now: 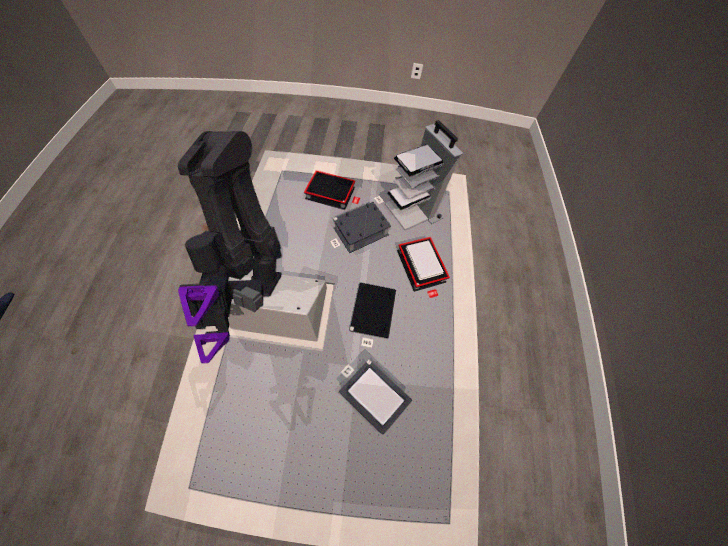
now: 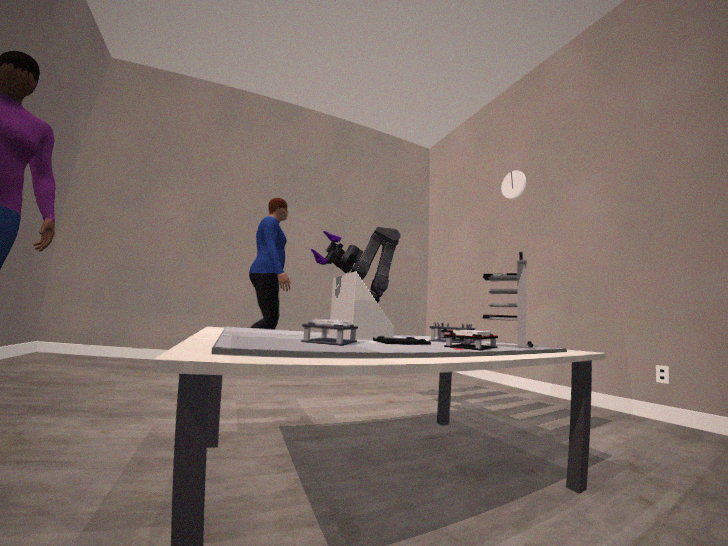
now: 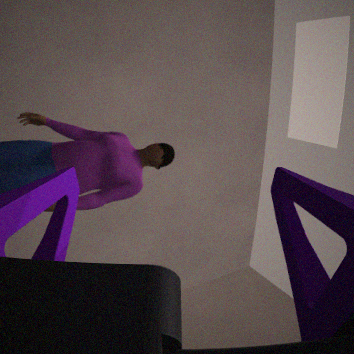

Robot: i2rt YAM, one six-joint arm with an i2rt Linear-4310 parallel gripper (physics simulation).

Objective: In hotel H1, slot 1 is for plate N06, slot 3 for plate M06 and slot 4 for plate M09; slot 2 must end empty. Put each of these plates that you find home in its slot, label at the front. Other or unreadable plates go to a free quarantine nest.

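Where they show: gripper, fingertip midpoint: (image 1: 198,345) (image 2: 317,240) (image 3: 174,177); arm's base at its link origin: (image 1: 264,284) (image 2: 362,305).
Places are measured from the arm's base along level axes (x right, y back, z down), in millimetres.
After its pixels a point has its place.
My gripper (image 1: 200,329) (image 2: 319,241) @[x 231, y 12, z -261 mm] (image 3: 174,177) @[x 231, y 12, z -261 mm] is open and empty, raised beside the base, away from the plates. The hotel (image 1: 446,176) @[x -350, y -529, z -99 mm] (image 2: 521,305) @[x -355, y -537, z -20 mm] has one plate (image 1: 418,158) (image 2: 498,276) on its top shelf and another plate (image 1: 409,195) @[x -327, y -423, z -23 mm] (image 2: 499,317) @[x -335, y -457, z 25 mm] on a lower shelf. The two shelves between them look empty. A white plate (image 1: 425,260) @[x -141, y -485, z 76 mm] (image 2: 468,333) @[x -92, y -516, z 83 mm] lies on the red-rimmed nest (image 1: 409,267) @[x -119, y -433, z 90 mm]. Another white plate (image 1: 376,394) @[x 278, y -322, z 66 mm] (image 2: 330,322) @[x 311, y -379, z 71 mm] lies on a grey nest (image 1: 406,399) @[x 289, y -406, z 81 mm] (image 2: 351,336) @[x 205, y -306, z 113 mm]. Plate labels are unreadable here.
A second red-rimmed nest (image 1: 330,186) @[x -452, y -150, z 91 mm] stands at the back. A dark nest with pegs (image 1: 361,226) @[x -259, y -271, z 71 mm] stands near the hotel. A low black pad (image 1: 373,309) @[x 20, y -318, z 119 mm] (image 2: 401,339) @[x 20, y -320, z 119 mm] lies between nests. The pale robot base (image 1: 276,322) @[x 114, y -56, z -20 mm] (image 2: 346,302) @[x 116, y -70, z -5 mm] stands at the table's left side.
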